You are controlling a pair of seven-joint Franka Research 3 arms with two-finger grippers.
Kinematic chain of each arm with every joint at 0, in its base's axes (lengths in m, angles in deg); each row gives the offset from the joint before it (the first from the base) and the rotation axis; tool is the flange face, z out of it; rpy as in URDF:
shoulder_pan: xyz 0 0 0.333 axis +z
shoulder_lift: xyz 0 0 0 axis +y
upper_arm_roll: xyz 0 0 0.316 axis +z
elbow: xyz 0.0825 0 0 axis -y
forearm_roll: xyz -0.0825 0 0.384 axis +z
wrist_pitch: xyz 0 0 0 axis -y
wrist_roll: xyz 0.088 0 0 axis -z
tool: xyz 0 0 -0.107 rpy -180 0 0
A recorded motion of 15 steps. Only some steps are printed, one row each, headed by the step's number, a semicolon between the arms.
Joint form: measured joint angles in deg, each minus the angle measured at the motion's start. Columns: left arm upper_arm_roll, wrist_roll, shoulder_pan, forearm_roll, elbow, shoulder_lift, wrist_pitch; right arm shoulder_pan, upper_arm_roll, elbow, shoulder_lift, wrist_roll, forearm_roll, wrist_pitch.
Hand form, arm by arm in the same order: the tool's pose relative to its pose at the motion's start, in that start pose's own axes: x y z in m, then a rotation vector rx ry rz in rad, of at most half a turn. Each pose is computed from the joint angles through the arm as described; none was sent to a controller.
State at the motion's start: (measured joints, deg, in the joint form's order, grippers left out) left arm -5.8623 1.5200 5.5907 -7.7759 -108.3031 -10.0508 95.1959; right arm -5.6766 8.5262 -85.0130 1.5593 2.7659 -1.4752 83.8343
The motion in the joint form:
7: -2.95 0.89 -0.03 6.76 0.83 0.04 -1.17; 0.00 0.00 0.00 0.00 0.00 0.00 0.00
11: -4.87 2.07 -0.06 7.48 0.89 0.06 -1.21; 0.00 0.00 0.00 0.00 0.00 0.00 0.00
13: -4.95 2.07 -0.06 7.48 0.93 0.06 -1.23; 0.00 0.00 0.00 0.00 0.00 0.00 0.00
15: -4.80 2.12 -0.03 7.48 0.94 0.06 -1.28; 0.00 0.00 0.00 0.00 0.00 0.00 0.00
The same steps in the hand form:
7: -0.0018 0.0166 -0.0015 0.1288 -0.0148 0.0766; 0.0000 0.0000 0.0000 0.0000 0.0000 0.0000
11: -0.0027 0.0333 0.0008 0.1488 -0.0190 0.1312; 0.0000 0.0000 0.0000 0.0000 0.0000 0.0000
13: -0.0027 0.0341 0.0006 0.1491 -0.0188 0.1326; 0.0000 0.0000 0.0000 0.0000 0.0000 0.0000
15: -0.0027 0.0324 0.0003 0.1484 -0.0193 0.1304; 0.0000 0.0000 0.0000 0.0000 0.0000 0.0000

